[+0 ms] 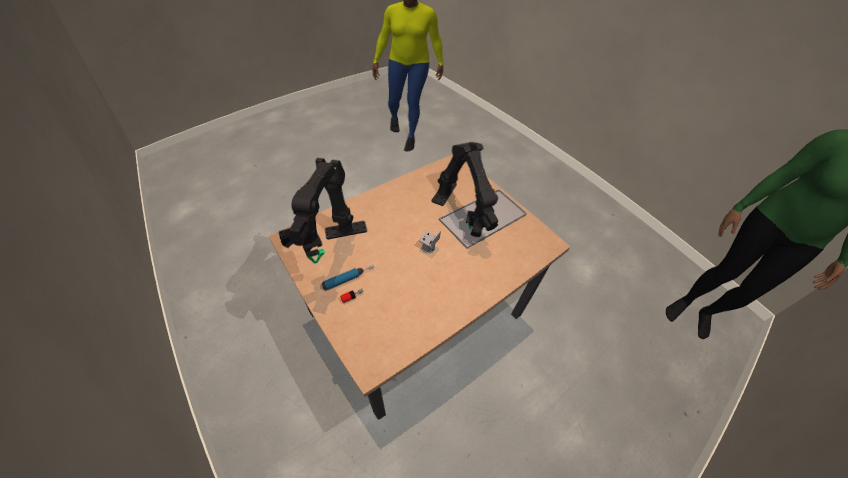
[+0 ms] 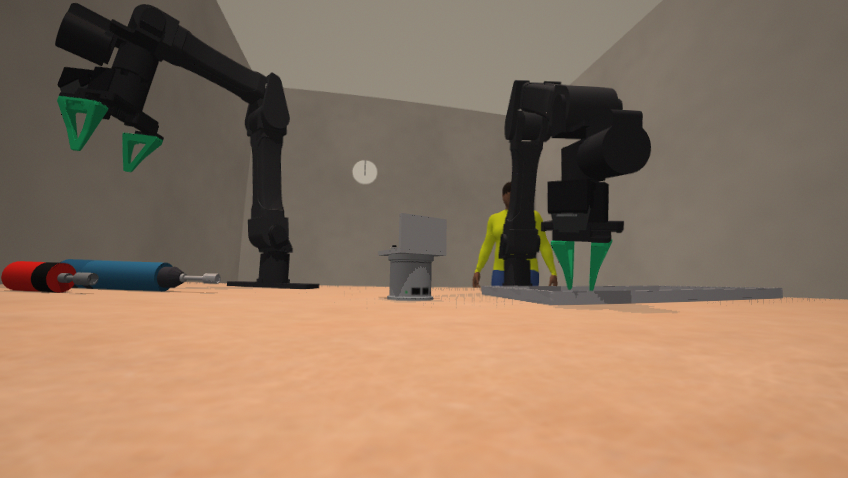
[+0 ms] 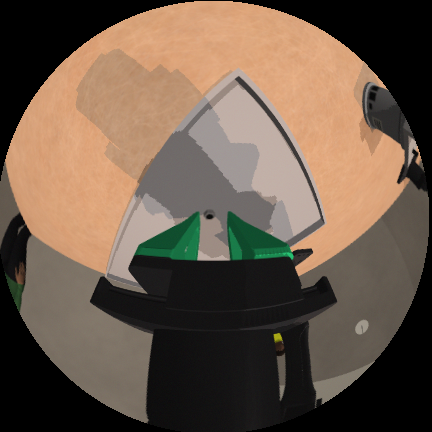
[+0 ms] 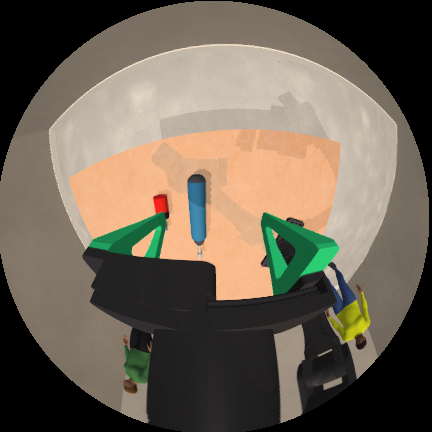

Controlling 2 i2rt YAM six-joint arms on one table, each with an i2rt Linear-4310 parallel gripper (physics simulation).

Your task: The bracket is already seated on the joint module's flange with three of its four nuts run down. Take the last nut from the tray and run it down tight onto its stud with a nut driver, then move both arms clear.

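Pixels of known places: left gripper, between the fingertips: (image 2: pixel 580 290) (image 3: pixel 213 216); right gripper, between the fingertips: (image 1: pixel 311 254) (image 2: pixel 103 161) (image 4: pixel 213 216); left arm's base, origin of its link: (image 1: pixel 444 192); right arm's base, origin of its link: (image 1: pixel 346 230) (image 2: pixel 273 287) (image 4: pixel 280 244).
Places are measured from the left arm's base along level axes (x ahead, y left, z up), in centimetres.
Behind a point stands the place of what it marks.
Observation:
The last nut (image 3: pixel 208 214) @[x 23.4, y -18.4, z 0.9 cm], small and grey, lies on the grey tray (image 3: pixel 229 169) @[x 22.7, y -23.2, z 0.4 cm] (image 1: pixel 482 217). My left gripper (image 3: pixel 213 216) @[x 23.0, y -18.6, z 1.4 cm] (image 2: pixel 580 279) @[x 23.0, y -18.6, z 1.4 cm] points straight down with its tips low at the tray. Its fingers are drawn close with a narrow gap, and the nut lies at the tips, not gripped. The joint module with its bracket (image 1: pixel 429 241) @[x 9.0, y -39.6, z 6.3 cm] (image 2: pixel 412 261) @[x 10.8, y -40.0, z 5.0 cm] stands mid-table. The blue nut driver (image 1: pixel 343 277) @[x -15.6, y -72.7, z 3.8 cm] (image 4: pixel 196 211) @[x -17.4, y -73.5, z 4.1 cm] lies on the table at the left. My right gripper (image 2: pixel 108 139) (image 4: pixel 213 216) @[x -24.7, y -77.9, z 20.4 cm] hangs open and empty high above it.
A short red-handled tool (image 1: pixel 349 295) @[x -8.8, y -78.7, z 3.3 cm] (image 4: pixel 160 203) @[x -11.1, y -79.7, z 3.3 cm] lies beside the blue driver. A person in yellow (image 1: pixel 409 64) walks behind the table. A person in green (image 1: pixel 771 231) is on the floor at the right. The right arm's base (image 1: pixel 345 229) @[x -29.5, y -50.0, z 4.3 cm] stands at the table's back left.

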